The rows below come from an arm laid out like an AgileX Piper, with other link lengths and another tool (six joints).
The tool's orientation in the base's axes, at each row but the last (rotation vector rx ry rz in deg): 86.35, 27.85, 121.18; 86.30, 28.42, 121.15; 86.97, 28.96, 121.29; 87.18, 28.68, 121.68; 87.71, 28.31, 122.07; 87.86, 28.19, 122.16; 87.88, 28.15, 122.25; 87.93, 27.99, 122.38
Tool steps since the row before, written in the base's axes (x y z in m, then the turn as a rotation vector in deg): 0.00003, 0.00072, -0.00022, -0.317, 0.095, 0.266; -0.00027, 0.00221, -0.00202, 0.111, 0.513, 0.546; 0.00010, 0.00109, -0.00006, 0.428, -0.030, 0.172; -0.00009, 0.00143, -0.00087, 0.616, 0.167, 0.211; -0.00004, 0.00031, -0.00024, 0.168, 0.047, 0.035; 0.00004, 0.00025, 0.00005, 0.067, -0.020, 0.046; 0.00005, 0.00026, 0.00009, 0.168, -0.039, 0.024; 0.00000, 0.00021, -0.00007, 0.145, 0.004, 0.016
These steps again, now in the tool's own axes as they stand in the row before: 0.00024, -0.00071, -0.00004, 0.344, 0.128, -0.213; -0.00019, -0.00287, -0.00089, 0.688, -0.134, 0.287; 0.00056, -0.00094, 0.00010, 0.001, 0.048, 0.460; 0.00017, -0.00163, -0.00033, 0.093, -0.124, 0.654; 0.00000, -0.00038, -0.00011, 0.009, -0.047, 0.171; 0.00017, -0.00019, 0.00006, 0.007, 0.030, 0.078; 0.00020, -0.00018, 0.00008, -0.048, 0.018, 0.166; 0.00006, -0.00021, -0.00002, -0.024, -0.018, 0.143
